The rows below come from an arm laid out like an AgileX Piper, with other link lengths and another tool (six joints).
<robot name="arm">
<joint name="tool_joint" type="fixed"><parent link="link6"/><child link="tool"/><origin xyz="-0.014 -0.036 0.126" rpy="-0.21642 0 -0.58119"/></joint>
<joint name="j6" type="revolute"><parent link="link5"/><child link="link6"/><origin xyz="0 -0.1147 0" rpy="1.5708 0 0"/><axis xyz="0 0 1"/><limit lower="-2.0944" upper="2.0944"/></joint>
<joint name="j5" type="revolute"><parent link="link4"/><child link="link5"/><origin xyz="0 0 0" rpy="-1.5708 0 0"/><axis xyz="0 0 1"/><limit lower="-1.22" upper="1.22"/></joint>
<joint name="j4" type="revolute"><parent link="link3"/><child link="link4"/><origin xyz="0.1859 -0.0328 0" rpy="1.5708 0 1.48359"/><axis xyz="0 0 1"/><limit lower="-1.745" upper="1.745"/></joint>
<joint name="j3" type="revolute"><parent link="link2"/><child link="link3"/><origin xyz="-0.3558 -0.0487 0" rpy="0 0 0"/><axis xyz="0 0 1"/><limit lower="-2.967" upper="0"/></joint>
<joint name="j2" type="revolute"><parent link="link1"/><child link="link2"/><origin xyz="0 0 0" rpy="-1.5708 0 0"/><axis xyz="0 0 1"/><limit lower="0" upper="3.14"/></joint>
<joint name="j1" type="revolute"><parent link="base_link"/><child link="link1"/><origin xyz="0 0 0.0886" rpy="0 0 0"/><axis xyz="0 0 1"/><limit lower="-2.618" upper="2.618"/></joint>
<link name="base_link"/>
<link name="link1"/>
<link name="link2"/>
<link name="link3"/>
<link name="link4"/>
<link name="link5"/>
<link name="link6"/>
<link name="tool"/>
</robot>
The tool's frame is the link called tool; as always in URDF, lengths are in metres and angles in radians.
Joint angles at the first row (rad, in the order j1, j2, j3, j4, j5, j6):
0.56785, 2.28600, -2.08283, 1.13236, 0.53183, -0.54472
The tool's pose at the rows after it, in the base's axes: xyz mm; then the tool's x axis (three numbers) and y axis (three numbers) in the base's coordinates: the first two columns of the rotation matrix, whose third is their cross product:
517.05 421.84 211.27 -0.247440 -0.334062 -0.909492 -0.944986 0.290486 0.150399
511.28 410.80 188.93 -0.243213 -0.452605 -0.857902 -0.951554 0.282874 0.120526
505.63 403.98 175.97 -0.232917 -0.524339 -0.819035 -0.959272 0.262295 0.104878
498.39 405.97 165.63 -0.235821 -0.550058 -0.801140 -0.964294 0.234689 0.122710
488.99 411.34 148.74 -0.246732 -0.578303 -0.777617 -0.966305 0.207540 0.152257
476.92 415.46 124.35 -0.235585 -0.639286 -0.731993 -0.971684 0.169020 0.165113
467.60 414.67 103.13 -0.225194 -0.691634 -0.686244 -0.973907 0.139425 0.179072
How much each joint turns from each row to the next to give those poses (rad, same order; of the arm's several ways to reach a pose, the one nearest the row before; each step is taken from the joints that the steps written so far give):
0.00001, -0.00002, 0.00006, -0.16105, 0.06527, 0.07722
0.00212, 0.00000, 0.00000, -0.17408, 0.05615, 0.08491
0.00000, 0.00003, -0.00008, -0.08313, 0.04954, 0.02350
0.00165, 0.00866, 0.00000, -0.00257, 0.03709, -0.00912
0.00948, 0.01933, 0.00003, -0.00487, 0.03359, -0.00003
0.01792, 0.02578, -0.00007, -0.04397, 0.04093, 0.00005
0.01009, 0.02192, 0.00004, -0.04111, 0.04005, -0.00004

